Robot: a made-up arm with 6 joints. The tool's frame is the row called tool.
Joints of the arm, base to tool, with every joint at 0 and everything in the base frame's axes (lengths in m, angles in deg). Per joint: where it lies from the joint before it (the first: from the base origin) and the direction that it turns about. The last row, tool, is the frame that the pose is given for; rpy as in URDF.
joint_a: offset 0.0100 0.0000 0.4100 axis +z
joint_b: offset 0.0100 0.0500 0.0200 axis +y
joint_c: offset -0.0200 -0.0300 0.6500 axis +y
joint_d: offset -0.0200 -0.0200 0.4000 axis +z
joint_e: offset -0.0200 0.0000 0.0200 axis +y
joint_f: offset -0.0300 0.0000 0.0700 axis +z
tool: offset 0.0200 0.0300 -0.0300 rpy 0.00 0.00 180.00
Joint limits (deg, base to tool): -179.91..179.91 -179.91..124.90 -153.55..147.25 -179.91..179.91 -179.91..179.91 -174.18..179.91
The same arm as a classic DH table. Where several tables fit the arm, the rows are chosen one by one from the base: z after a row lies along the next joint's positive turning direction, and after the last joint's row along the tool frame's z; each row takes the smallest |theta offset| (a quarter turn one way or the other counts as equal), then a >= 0, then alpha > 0; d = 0 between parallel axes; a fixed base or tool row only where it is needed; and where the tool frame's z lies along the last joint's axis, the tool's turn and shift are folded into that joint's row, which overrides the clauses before.
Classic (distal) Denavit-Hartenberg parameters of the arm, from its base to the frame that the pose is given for. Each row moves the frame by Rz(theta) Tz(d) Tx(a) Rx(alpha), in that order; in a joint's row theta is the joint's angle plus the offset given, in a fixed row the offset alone. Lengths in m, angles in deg.
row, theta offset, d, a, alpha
base (fixed), 0, 0, 0.01, 0
joint_a, 0, 0.43, 0.01, -90
joint_b, 88.24, 0, -0.6503, 0
joint_c, -88.24, 0, -0.02, 90
joint_d, 0, 0.42, -0.02, -90
joint_e, 0, 0, -0.03, 90
joint_f, 56.31, 0, 0.0361, 0
tool (fixed), 123.69, 0.04, 0, 0
Joint limits (deg, base to tool): -179.91..179.91 -179.91..124.9 -153.55..147.25 -179.91..179.91 -179.91..179.91 -174.18..179.91

